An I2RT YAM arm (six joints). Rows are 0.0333 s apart.
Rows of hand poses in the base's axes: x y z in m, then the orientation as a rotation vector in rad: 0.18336, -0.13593, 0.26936, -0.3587, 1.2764, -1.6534; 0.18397, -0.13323, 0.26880, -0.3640, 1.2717, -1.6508; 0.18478, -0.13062, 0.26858, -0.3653, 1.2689, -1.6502; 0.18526, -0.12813, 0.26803, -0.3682, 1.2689, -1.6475; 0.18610, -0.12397, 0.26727, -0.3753, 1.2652, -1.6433; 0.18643, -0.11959, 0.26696, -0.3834, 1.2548, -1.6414; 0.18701, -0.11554, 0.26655, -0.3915, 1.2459, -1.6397; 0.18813, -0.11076, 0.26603, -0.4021, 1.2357, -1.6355; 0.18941, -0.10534, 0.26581, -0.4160, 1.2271, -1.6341; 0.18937, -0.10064, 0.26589, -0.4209, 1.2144, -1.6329; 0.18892, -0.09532, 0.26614, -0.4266, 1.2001, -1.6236; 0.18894, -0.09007, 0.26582, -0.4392, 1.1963, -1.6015; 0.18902, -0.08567, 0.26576, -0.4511, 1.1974, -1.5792; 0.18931, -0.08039, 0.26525, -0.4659, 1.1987, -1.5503; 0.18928, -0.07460, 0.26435, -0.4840, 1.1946, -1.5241
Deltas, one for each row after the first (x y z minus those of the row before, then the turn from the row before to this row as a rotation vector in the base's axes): 0.00061, 0.00270, -0.00056, -0.0032, 0.0000, 0.0058; 0.00081, 0.00261, -0.00022, -0.0016, -0.0010, 0.0020; 0.00048, 0.00249, -0.00055, 0.0002, 0.0014, 0.0031; 0.00084, 0.00416, -0.00076, -0.0027, 0.0015, 0.0072; 0.00033, 0.00438, -0.00031, -0.0077, -0.0017, 0.0085; 0.00058, 0.00405, -0.00041, -0.0070, -0.0007, 0.0077; 0.00112, 0.00478, -0.00052, -0.0075, -0.0003, 0.0110; 0.00128, 0.00542, -0.00022, -0.0096, 0.0032, 0.0092; -0.00004, 0.00470, 0.00008, -0.0078, -0.0049, 0.0078; -0.00045, 0.00532, 0.00025, -0.0049, -0.0064, 0.0150; 0.00002, 0.00525, -0.00032, 0.0037, 0.0031, 0.0229; 0.00008, 0.00440, -0.00006, 0.0065, 0.0059, 0.0208; 0.00029, 0.00528, -0.00051, 0.0086, 0.0074, 0.0267; -0.00003, 0.00579, -0.00090, 0.0030, 0.0064, 0.0279
